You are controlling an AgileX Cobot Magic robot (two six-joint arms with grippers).
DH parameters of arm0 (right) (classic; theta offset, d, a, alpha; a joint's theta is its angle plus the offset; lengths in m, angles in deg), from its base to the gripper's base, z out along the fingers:
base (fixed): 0 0 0 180
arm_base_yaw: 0 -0.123 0 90
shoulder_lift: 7.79 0 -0.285 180
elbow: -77.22 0 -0.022 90
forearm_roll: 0 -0.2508 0 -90
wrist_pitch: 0 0 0.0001 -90
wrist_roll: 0 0.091 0 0
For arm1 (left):
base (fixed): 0 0 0 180
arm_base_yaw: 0 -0.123 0 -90
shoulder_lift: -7.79 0 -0.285 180
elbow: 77.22 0 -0.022 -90
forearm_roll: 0 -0.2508 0 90
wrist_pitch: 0 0 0.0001 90
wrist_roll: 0 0.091 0 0
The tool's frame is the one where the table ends.
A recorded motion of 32 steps. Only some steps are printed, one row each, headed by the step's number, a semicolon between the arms.
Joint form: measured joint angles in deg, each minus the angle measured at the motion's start. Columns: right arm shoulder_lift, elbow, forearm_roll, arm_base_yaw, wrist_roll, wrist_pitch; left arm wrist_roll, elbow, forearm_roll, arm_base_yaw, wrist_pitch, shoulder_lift.
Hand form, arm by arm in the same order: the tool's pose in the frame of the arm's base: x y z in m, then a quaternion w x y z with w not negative. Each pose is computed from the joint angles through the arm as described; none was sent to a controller.
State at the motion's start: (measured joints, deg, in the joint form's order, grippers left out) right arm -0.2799 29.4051 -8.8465 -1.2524 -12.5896 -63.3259; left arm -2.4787 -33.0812 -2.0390 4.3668 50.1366 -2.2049
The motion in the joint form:
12: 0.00 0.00 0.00 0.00 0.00 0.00; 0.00 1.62 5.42 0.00 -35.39 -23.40
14: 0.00 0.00 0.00 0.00 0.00 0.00; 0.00 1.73 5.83 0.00 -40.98 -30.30
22: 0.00 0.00 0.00 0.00 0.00 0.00; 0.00 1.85 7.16 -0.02 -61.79 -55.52
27: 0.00 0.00 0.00 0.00 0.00 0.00; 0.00 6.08 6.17 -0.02 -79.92 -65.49
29: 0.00 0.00 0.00 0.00 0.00 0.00; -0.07 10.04 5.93 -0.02 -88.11 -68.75
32: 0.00 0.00 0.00 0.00 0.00 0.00; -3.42 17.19 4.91 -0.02 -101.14 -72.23
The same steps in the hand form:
12: -0.0098 0.0123 0.2781 0.51375 -0.10867 0.85062 0.02632; 0.0946 -0.0086 0.3424 0.67963 -0.00368 0.73060 -0.06566
14: -0.0098 0.0123 0.2781 0.51375 -0.10867 0.85062 0.02632; 0.1216 -0.0102 0.3375 0.67041 -0.00842 0.73900 -0.06603
22: -0.0098 0.0123 0.2781 0.51375 -0.10867 0.85062 0.02632; 0.2124 -0.0145 0.2952 0.64074 -0.02682 0.76498 -0.05951
27: -0.0098 0.0123 0.2781 0.51375 -0.10867 0.85062 0.02632; 0.2351 -0.0146 0.2608 0.66757 -0.02312 0.74267 -0.04747
29: -0.0098 0.0123 0.2781 0.51375 -0.10867 0.85062 0.02632; 0.2332 -0.0139 0.2398 0.67414 -0.02228 0.73700 -0.04331
32: -0.0098 0.0123 0.2781 0.51375 -0.10867 0.85062 0.02632; 0.2186 -0.0131 0.2125 0.68850 -0.03463 0.72204 -0.05854

